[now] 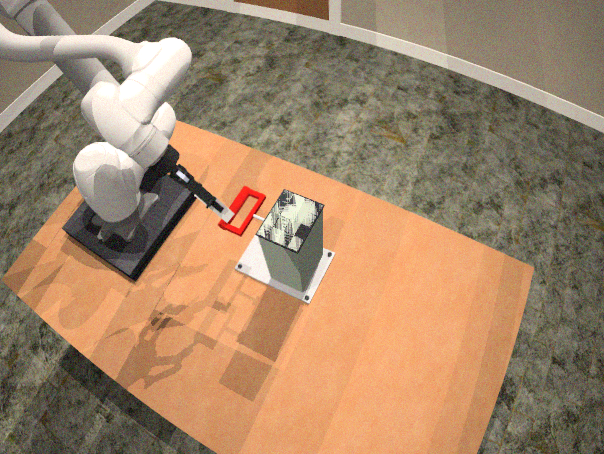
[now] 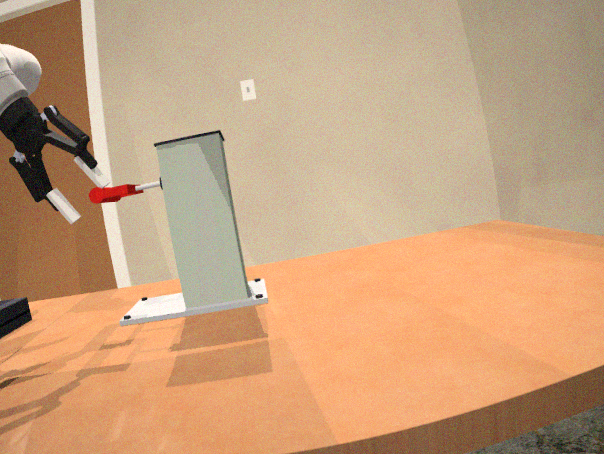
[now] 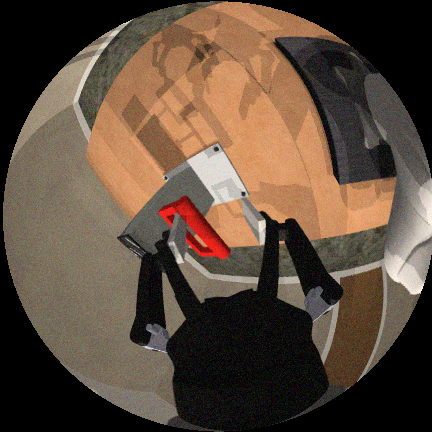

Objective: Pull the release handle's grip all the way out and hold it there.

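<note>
The red release handle is a rectangular frame with a thick grip bar on its outer side. A stretch of its white rod shows outside the grey-green housing. My gripper is open around the grip bar. One finger is at the frame's opening, on the housing side of the bar; its tip is close to the frame. The other finger stands apart, below and outside the bar, with a visible gap. Whether the first finger touches the bar cannot be told.
The housing stands on a white bolted baseplate on the wooden table. The arm's dark base slab is on the table behind the gripper. A wall with a switch plate stands beyond.
</note>
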